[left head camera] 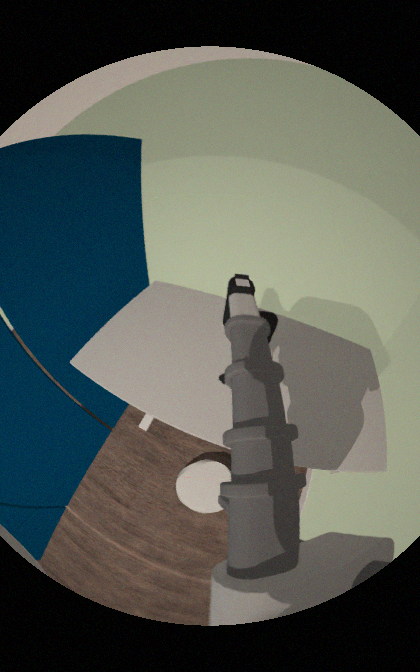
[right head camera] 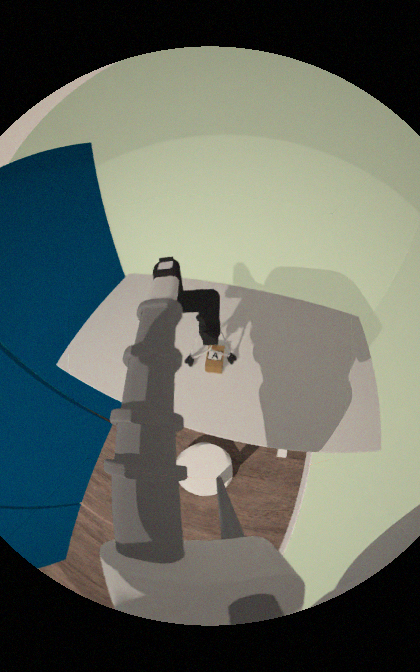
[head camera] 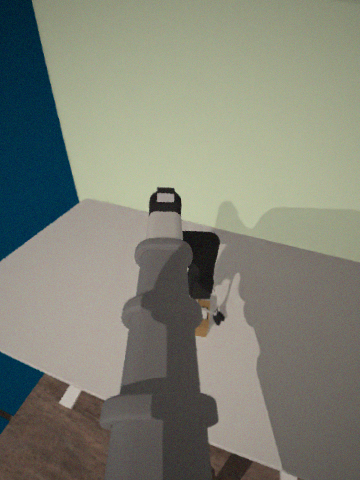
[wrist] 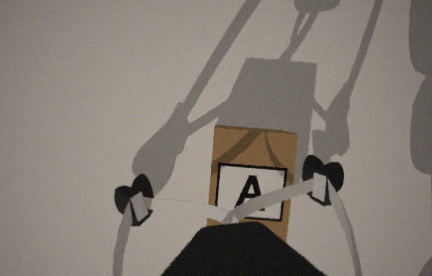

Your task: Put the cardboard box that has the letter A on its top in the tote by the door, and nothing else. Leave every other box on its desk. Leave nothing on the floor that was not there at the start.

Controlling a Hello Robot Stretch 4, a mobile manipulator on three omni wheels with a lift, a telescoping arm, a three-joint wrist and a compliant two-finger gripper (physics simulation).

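Places are measured from the robot's base along level axes (x ahead, y left, z up), in metres.
Pixels of known places: gripper, between the fingertips: [wrist: 227, 181].
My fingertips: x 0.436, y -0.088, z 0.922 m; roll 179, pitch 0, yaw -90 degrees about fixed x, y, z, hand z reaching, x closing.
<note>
Behind a point stands the place of what it marks.
The cardboard box [head camera: 202, 328] @(x 0.391, y -0.109, z 0.968 m) [right head camera: 214, 367] [wrist: 235, 145] @(x 0.474, y -0.097, z 0.973 m) with the letter A on its white top label stands on the pale desk [head camera: 90, 290] @(x 0.547, y 0.241, z 0.922 m) [left head camera: 160, 345] [right head camera: 105, 340] [wrist: 60, 75] @(x 0.550, y 0.051, z 0.923 m). In the left head camera view the arm hides the box. My gripper [right head camera: 210, 359] [wrist: 227, 181] @(x 0.436, y -0.088, z 0.922 m) is open, pointing down over the box, with one fingertip on each side and a gap to each. The fingers hold nothing. The dark gripper body covers the near end of the box in the wrist view. The tote does not show.
A green wall [head camera: 200, 100] @(x 1.017, y -0.117, z 1.426 m) [left head camera: 200, 215] [right head camera: 190, 200] rises behind the desk, and a dark blue surface [head camera: 25, 125] @(x 1.062, y 0.574, z 1.302 m) [left head camera: 65, 225] [right head camera: 50, 225] stands at the left. A round white object [left head camera: 197, 487] [right head camera: 202, 462] is on the wooden floor before the desk.
</note>
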